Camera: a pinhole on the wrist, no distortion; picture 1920 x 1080 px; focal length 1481.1 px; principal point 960.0 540.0 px. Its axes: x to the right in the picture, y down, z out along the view. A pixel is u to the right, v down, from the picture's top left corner.
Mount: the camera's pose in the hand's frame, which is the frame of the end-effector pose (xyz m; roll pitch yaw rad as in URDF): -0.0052 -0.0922 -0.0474 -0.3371 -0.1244 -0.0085
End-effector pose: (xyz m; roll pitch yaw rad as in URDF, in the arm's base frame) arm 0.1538 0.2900 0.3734 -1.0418 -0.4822 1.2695
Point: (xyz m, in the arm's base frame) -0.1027 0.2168 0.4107
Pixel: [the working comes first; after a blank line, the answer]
In the camera's frame: -0.0709 0.0105 0.3238

635.5 587.8
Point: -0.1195 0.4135 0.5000
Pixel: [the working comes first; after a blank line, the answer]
In the camera's frame: 0.1382 0.0403 0.3721

1509.9 700.6
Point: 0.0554 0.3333 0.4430
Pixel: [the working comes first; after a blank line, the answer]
In the camera's frame: 0.0679 0.0395 0.1841

1506.0 857.4
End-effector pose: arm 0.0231 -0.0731 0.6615 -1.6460 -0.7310 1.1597
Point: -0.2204 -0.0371 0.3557
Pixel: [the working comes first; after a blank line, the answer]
In the camera's frame: -0.2101 0.1339 0.3932

168.7 1044.5
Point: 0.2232 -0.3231 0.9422
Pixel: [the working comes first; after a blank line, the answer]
In the camera's frame: 0.0505 -0.0945 -0.3156

behind the camera
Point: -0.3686 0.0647 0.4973
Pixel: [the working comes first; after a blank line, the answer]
In the camera's frame: -0.0692 -0.0062 0.5068

757.7 521.9
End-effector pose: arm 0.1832 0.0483 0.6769 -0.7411 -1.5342 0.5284
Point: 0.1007 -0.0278 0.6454
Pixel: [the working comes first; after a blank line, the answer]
In the camera's frame: -0.0163 -0.0368 0.1079

736.4 35.0
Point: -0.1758 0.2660 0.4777
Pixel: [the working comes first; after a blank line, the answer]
In the camera's frame: -0.1472 0.0671 0.5116

533.9 734.2
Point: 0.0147 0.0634 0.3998
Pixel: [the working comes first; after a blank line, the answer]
In the camera's frame: -0.2495 -0.0079 0.2521

outside the picture
